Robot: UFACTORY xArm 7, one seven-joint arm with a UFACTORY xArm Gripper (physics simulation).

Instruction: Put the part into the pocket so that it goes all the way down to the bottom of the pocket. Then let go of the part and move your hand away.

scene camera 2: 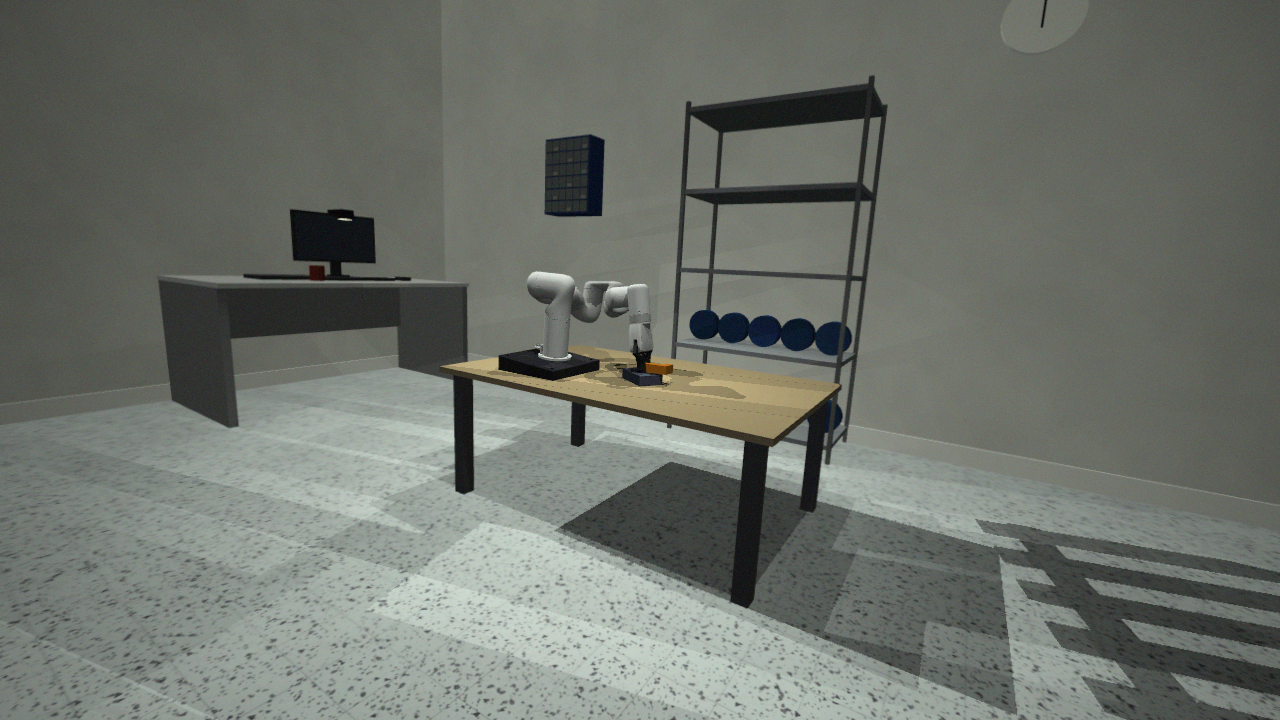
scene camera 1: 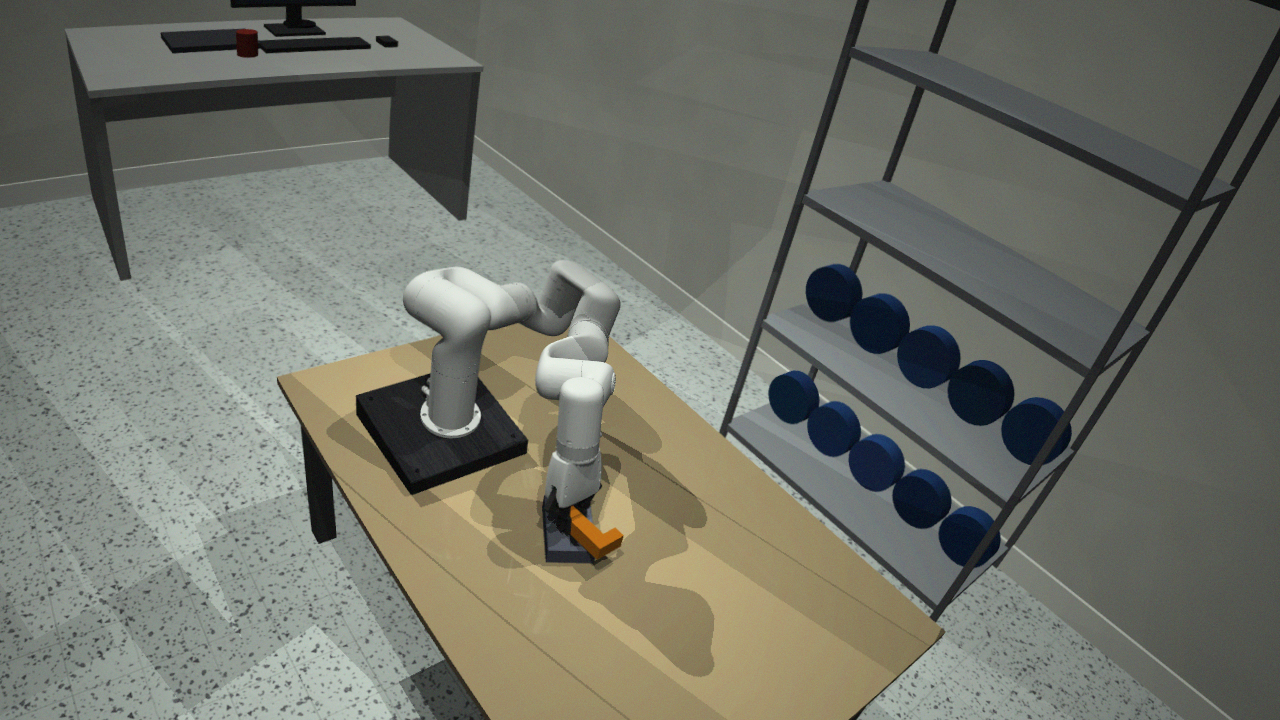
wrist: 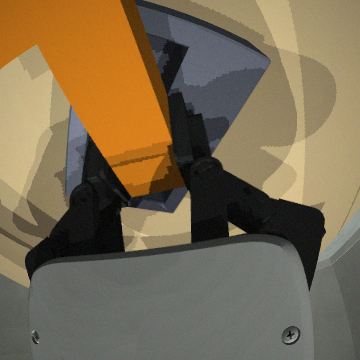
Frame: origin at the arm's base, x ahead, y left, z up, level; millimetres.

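Where they show: gripper, fingertip midpoint: (scene camera 2: 644, 371) (scene camera 1: 571, 527) (wrist: 146, 120); arm's base, link origin: (scene camera 2: 554, 357) (scene camera 1: 450, 416).
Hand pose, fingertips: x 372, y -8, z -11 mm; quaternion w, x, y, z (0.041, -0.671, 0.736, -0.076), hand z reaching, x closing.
Note:
Things, the pixels of their centre, and the offset from my fingertips. Level surfaces: height alone.
- orange L-shaped part, body centre: (wrist: 85, 93) (scene camera 1: 590, 529) (scene camera 2: 655, 367) dx +35, dy +13, dz +17 mm
- dark blue-grey block with the pocket, body centre: (wrist: 144, 120) (scene camera 1: 568, 528) (scene camera 2: 642, 376) dx -11, dy +7, dz -18 mm
- wooden table, surface height: dz -36 mm
The orange L-shaped part (scene camera 1: 590, 534) (scene camera 2: 659, 368) (wrist: 110, 90) is between the fingers of my gripper (scene camera 1: 567, 521) (scene camera 2: 640, 365) (wrist: 146, 120), which is shut on it. The fingers are low over the dark blue-grey block with the pocket (scene camera 1: 567, 556) (scene camera 2: 642, 378) (wrist: 235, 80). In the wrist view the part lies across the block at a slant, and a dark corner of the pocket shows to its right. The part's bent end sticks out past the block's side, over the table. Part and fingers hide most of the pocket; whether the part touches the rim cannot be told.
The block stands on the wooden table (scene camera 1: 760, 573) (scene camera 2: 716, 407). The arm's black base plate (scene camera 1: 393, 438) (scene camera 2: 528, 365) is behind it, to the left in scene camera 1. A shelf rack (scene camera 1: 980, 161) with blue discs and a grey desk (scene camera 1: 429, 116) stand away from the table.

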